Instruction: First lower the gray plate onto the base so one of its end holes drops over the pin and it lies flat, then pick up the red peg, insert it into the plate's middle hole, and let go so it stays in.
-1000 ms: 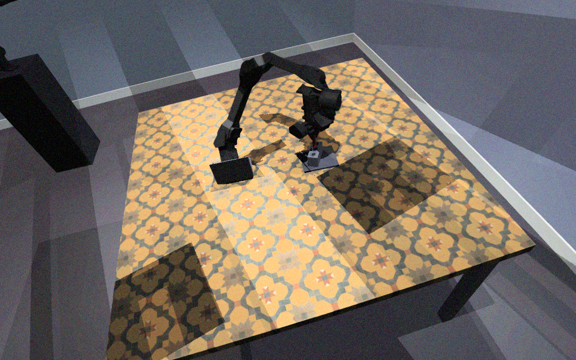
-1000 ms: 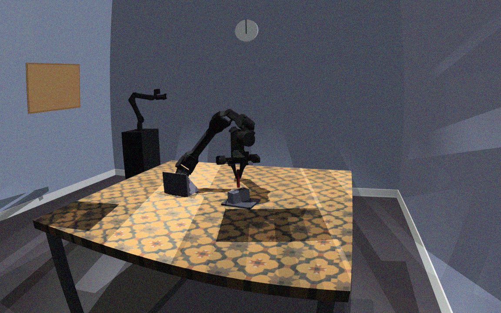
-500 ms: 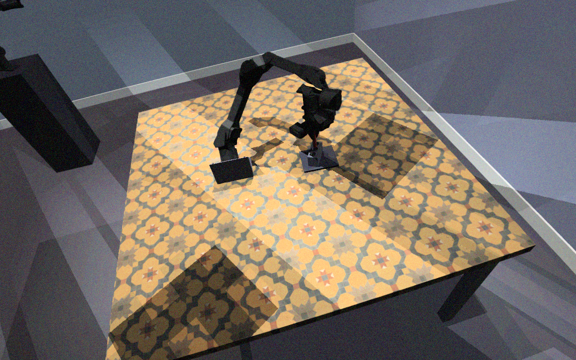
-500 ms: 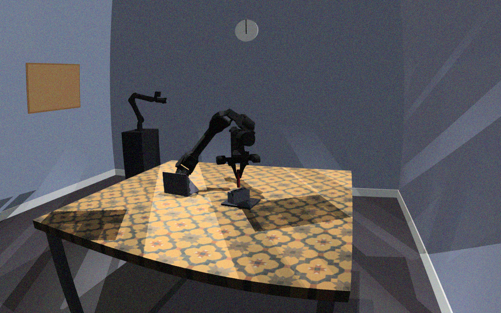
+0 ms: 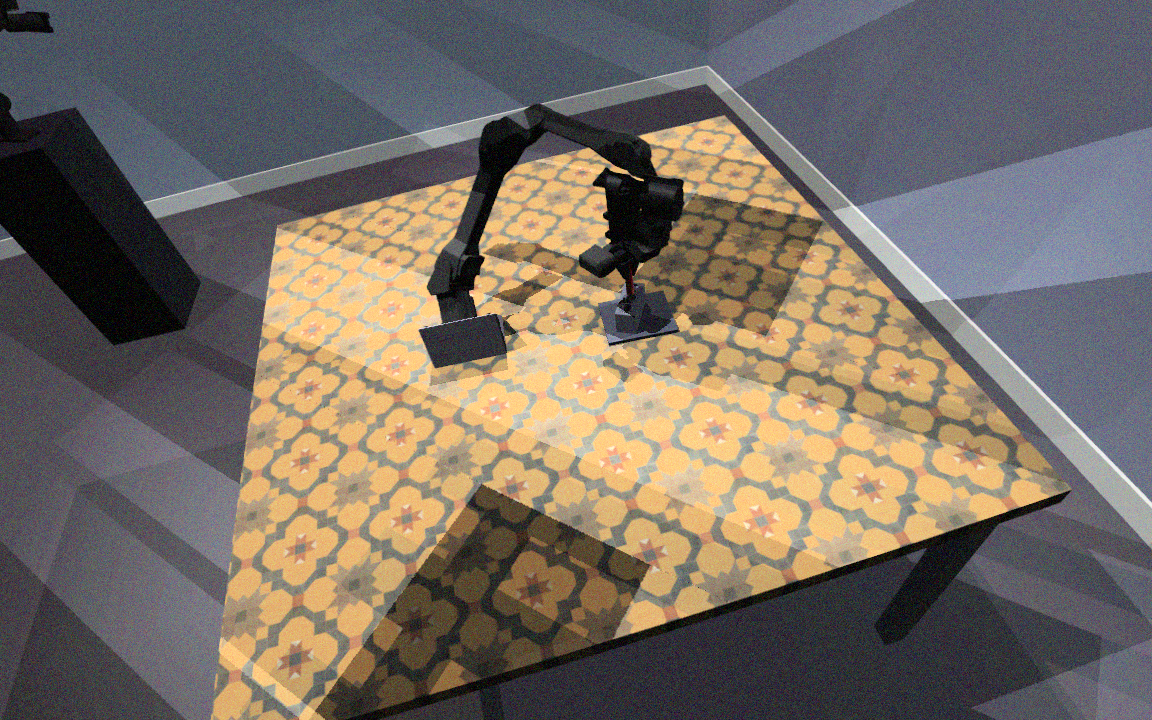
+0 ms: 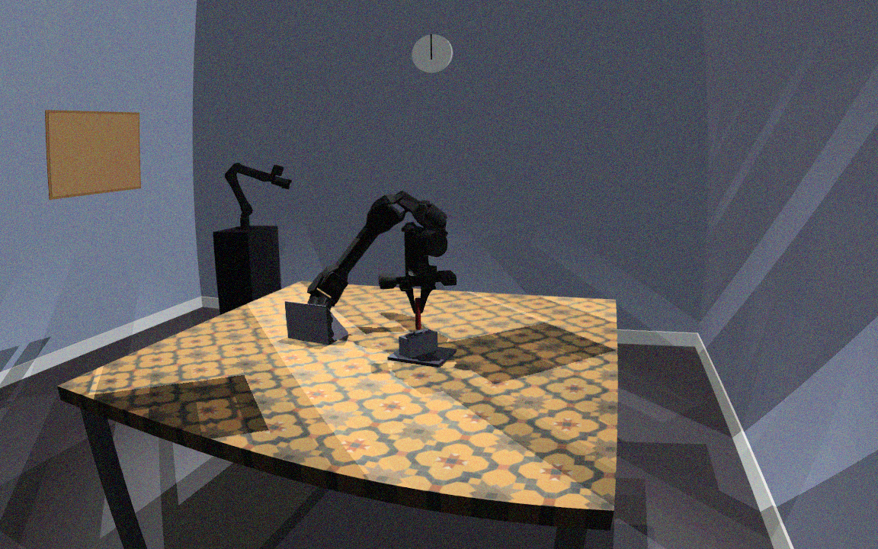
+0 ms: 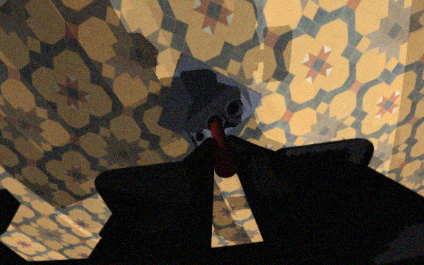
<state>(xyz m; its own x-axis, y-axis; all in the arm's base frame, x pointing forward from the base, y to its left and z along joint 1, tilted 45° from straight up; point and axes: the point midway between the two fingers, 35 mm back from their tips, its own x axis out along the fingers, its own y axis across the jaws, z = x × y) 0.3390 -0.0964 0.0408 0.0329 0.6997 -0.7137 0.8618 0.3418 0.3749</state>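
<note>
Right now the gray plate is 70 mm below my gripper tip. Also, from my gripper tip: red peg right at my gripper tip; flat square base 100 mm below, 10 mm to the left, 10 mm ahead.
</note>
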